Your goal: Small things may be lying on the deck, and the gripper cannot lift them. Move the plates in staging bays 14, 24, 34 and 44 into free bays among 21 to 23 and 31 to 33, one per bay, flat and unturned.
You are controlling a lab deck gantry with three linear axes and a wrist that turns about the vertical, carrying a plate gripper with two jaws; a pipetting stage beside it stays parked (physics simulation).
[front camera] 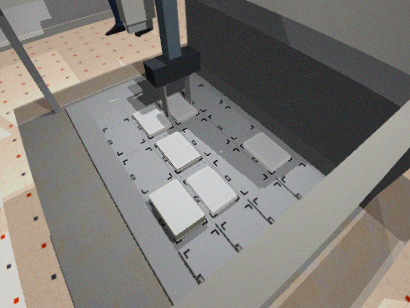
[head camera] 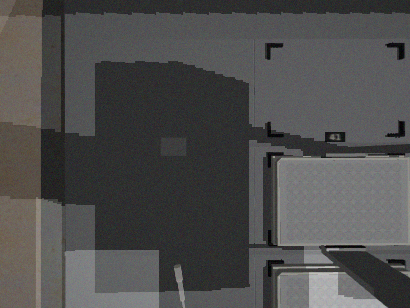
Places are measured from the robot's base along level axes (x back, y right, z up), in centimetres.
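Where they show: gripper, between the fingertips: (front camera: 178,107) (head camera: 339,200); robot's base, origin of its link: (front camera: 103,130).
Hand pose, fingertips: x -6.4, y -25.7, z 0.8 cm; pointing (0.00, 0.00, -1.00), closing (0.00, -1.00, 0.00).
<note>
Each offset is from my fingertips to the top centre of the thing.
My gripper (front camera: 178,110) (head camera: 345,201) is low over the back row, shut on a pale plate @[dz +0.7, dx +0.0, dy +0.0 cm] (front camera: 183,106) (head camera: 320,200) at its long edges. This plate lies flat and square within the corner marks of bay 31 at deck level. Beside it, a plate @[dz +0.7, dx +0.0, dy +10.7 cm] (front camera: 150,121) (head camera: 292,290) lies flat in bay 21, partly shown in the head view. Two more plates, one @[dz +0.7, dx -16.4, dy +10.7 cm] (front camera: 178,150) in bay 22 and one @[dz +0.7, dx -32.8, dy +10.7 cm] (front camera: 212,190) in bay 23, lie flat further along that row. No plate shows in bays 14, 24, 34 and 44 at the near end.
A taller plate @[dz +3.4, dx -32.8, dy +21.4 cm] (front camera: 177,207) stands beside bay 23, seemingly in bay 13. Another plate @[dz +0.7, dx -32.8, dy -10.7 cm] (front camera: 266,150) lies near the dark wall (front camera: 300,100), seemingly in bay 43. A thin pale loose piece @[dz +0.0, dx +15.3, dy +8.9 cm] (head camera: 179,280) lies on the deck left of the bays. Bay 41 shows only corner marks and its label.
</note>
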